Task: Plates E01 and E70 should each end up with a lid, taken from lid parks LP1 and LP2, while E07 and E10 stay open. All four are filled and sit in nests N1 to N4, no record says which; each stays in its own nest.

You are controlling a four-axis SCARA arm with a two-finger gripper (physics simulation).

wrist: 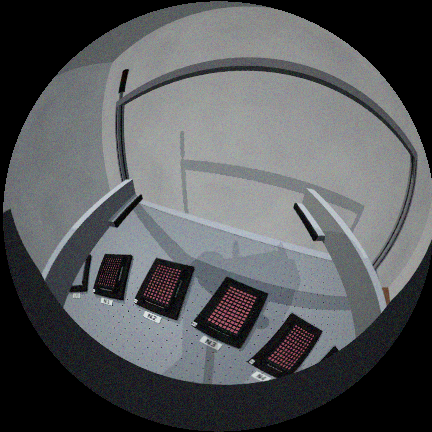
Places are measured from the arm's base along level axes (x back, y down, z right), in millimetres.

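Pixels of known places: gripper, fingertip midpoint: (pixel 216 189).
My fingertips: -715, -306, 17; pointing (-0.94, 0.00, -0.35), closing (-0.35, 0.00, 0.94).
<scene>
Ahead of a thing's pixels: the offset from my fingertips to its top centre, as dx, dy, dz. "spot": to the spot under its first point.
My gripper (pixel 216 189) is open, its fingers wide apart above the bench with nothing between them. Four dark plates with pink wells lie in a row below and in front of it: one plate @[+80, +267, -308] (pixel 111 274) at label N1, one plate @[+2, +267, -141] (pixel 165 285) at N2, one plate @[-14, +267, +41] (pixel 232 309) at N3 and one plate @[+52, +267, +210] (pixel 294 346) at N4. Pink wells show on all four. Small white tags sit at their near left corners, too small to read. Left of N1, a dark-framed holder @[+196, +273, -445] (pixel 86 280) with a pale inside is partly hidden by the left finger; its label is unreadable.
A dark corner of another object @[spot: +83, +280, +350] (pixel 330 354) shows right of N4, mostly cut off. A pale raised edge (pixel 215 226) runs along the back of the perforated bench. A grey frame (pixel 245 64) stands behind it, with a dark-tipped post @[spot: -310, -441, -702] (pixel 124 81) at its left. Shadows fall across the bench.
</scene>
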